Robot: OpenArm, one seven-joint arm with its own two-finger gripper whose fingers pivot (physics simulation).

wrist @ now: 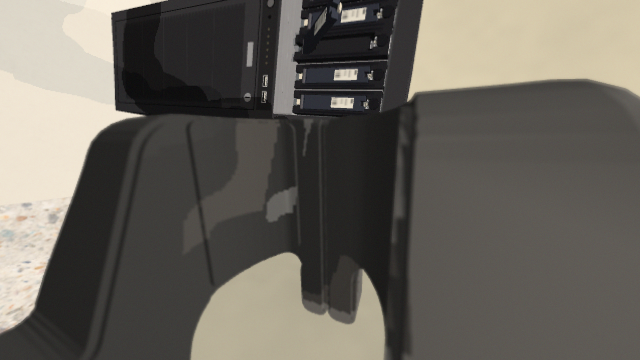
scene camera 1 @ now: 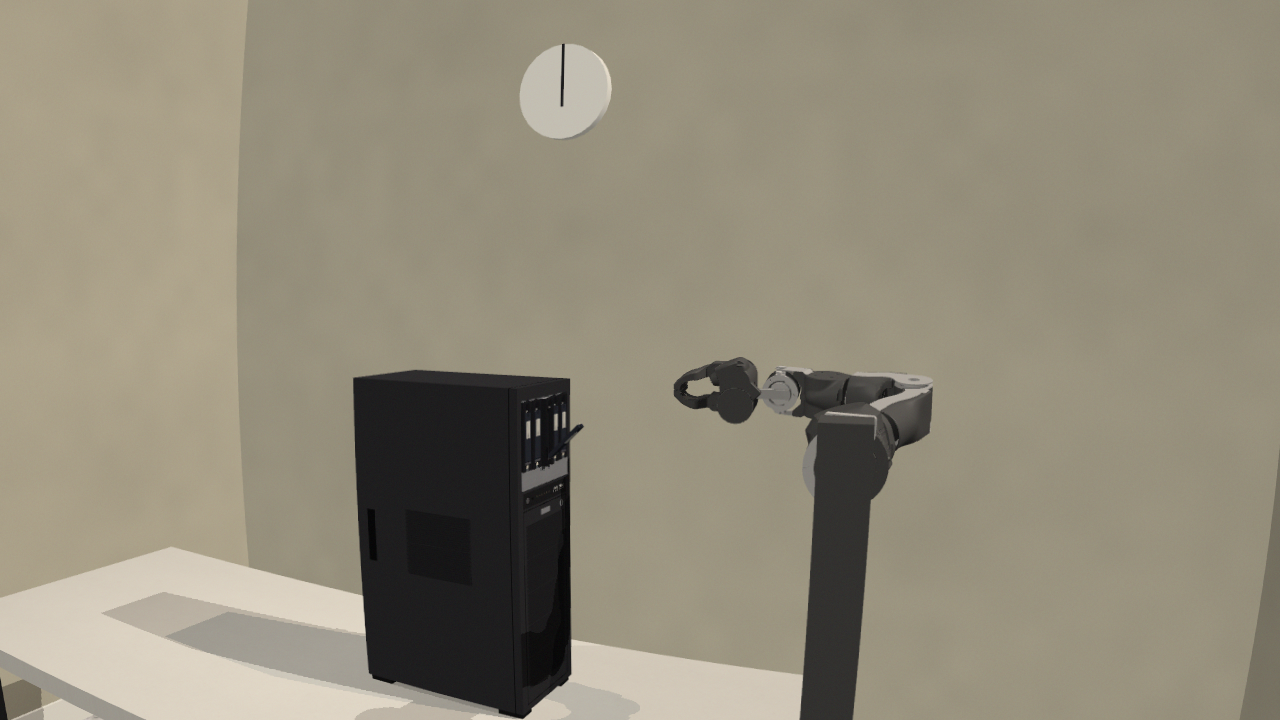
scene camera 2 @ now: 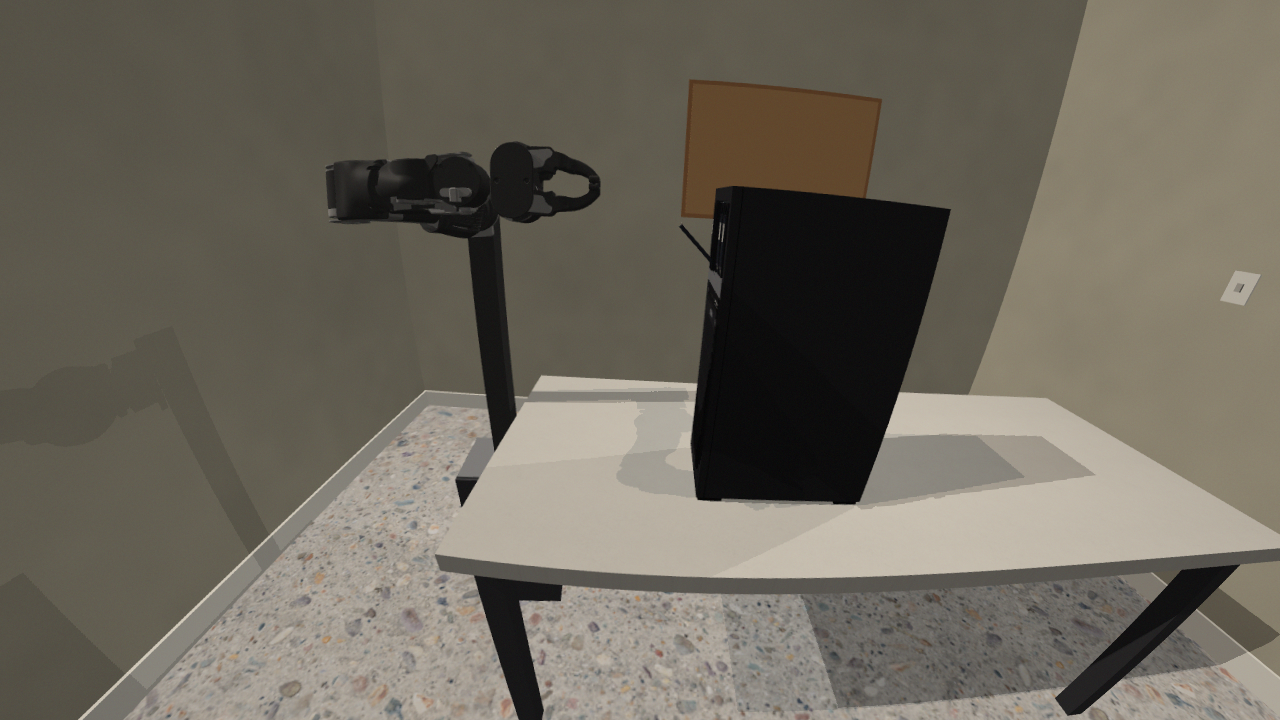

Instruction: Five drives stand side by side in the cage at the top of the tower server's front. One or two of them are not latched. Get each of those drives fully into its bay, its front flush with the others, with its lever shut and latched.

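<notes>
The black tower server (scene camera 1: 438,528) (scene camera 2: 814,358) (wrist: 185,65) stands upright on the table. In the wrist view it appears turned sideways. The middle drive (wrist: 347,46) has its lever (scene camera 1: 567,440) (scene camera 2: 695,243) (wrist: 321,22) swung open, slanting up and out from its lower end. How far this drive sits in its bay is unclear. Two drives on one side of it, a nearer one (wrist: 314,75) and an outer one (wrist: 314,103), have levers that look shut. Another drive (wrist: 354,15) is partly behind the open lever; the fifth is mostly cut off. My gripper (scene camera 1: 680,391) (scene camera 2: 595,184) (wrist: 338,214) is shut and empty, well out from the cage front.
The server stands on a white table (scene camera 1: 295,582) (scene camera 2: 572,528). The arm's dark post (scene camera 1: 836,573) (scene camera 2: 490,331) stands beyond the table's end, facing the server's front. A corkboard (scene camera 2: 778,143) and a round clock (scene camera 1: 565,91) hang on walls. Open air lies between gripper and lever.
</notes>
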